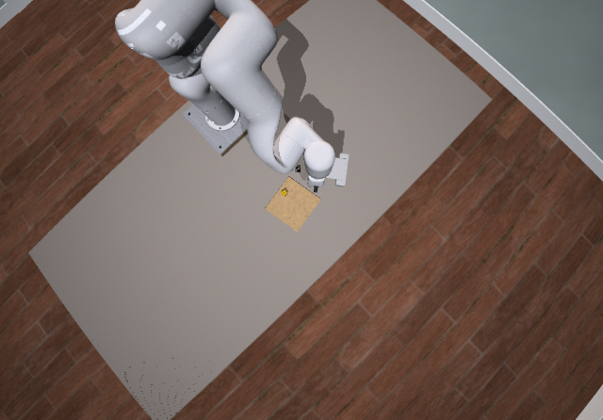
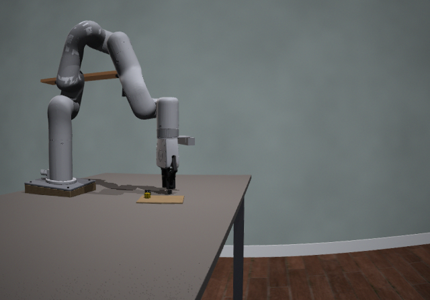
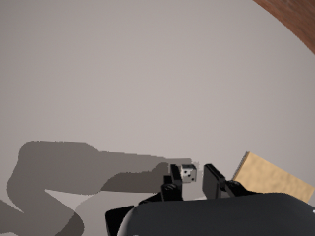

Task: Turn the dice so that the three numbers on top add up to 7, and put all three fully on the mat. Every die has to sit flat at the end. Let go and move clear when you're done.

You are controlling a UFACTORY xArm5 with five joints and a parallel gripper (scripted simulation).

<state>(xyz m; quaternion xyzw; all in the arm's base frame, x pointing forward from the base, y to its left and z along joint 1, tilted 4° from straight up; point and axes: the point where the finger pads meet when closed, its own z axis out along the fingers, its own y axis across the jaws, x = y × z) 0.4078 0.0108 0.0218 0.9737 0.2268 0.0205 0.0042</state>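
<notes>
Now: hand 30 mm above the white die. The rest, counted from my hand: black die 70 mm behind, 20 mm to the right, 30 mm below; yellow die 60 mm behind, 110 mm to the right, 30 mm below; tan mat 20 mm behind, 130 mm to the right, 40 mm below.
</notes>
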